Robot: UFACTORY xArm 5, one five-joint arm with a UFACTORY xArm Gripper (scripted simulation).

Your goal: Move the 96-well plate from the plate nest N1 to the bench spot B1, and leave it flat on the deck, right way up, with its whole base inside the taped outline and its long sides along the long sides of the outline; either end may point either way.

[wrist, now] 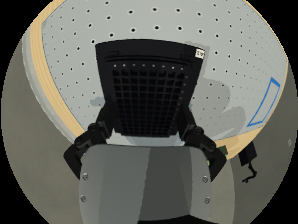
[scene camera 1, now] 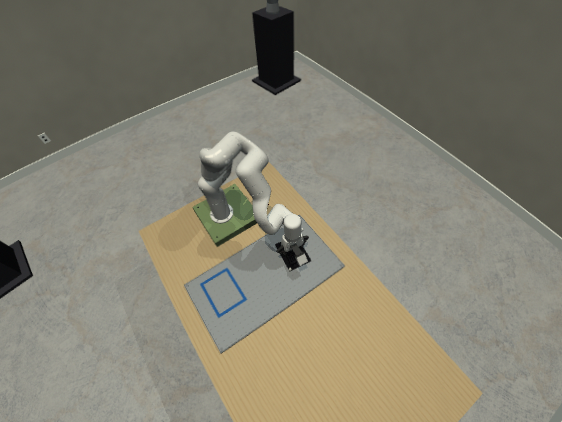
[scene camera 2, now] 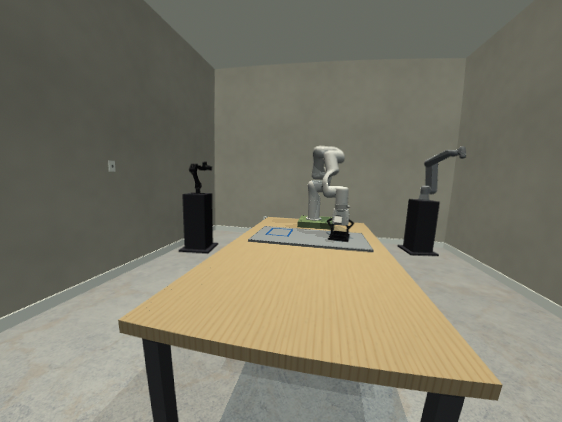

Scene:
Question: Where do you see a black 96-well plate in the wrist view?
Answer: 142,121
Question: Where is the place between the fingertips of my gripper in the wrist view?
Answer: At 146,107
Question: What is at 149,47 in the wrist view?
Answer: A black plate nest N1.

